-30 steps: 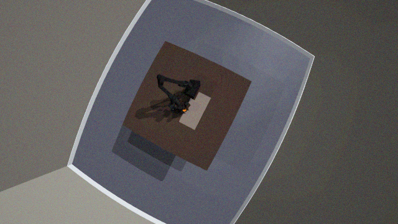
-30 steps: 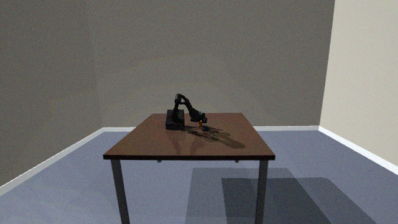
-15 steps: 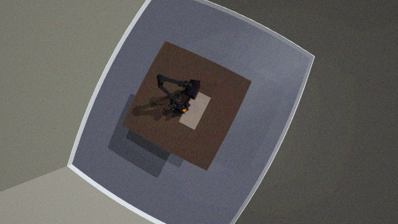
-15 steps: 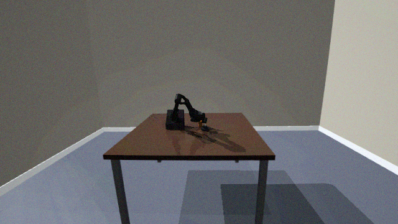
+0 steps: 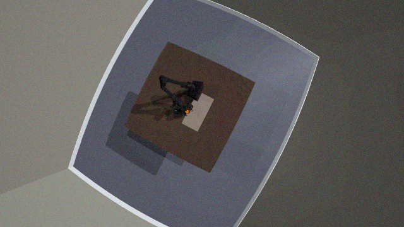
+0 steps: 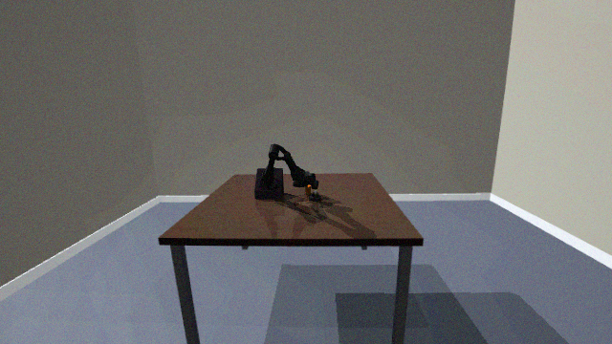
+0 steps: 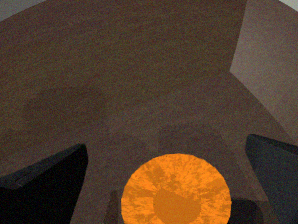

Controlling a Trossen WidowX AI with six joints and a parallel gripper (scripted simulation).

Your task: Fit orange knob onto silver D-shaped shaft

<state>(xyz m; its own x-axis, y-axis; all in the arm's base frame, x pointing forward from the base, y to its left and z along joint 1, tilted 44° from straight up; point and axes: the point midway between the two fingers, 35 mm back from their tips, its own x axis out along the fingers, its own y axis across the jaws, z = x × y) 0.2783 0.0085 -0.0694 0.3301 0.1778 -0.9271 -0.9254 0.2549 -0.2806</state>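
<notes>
Now: gripper tip 30 mm to the left of the orange knob and 10 mm past it. Round my gripper tip: dark round pedestal: 150 mm to the right, 40 mm ahead, 10 mm below.
</notes>
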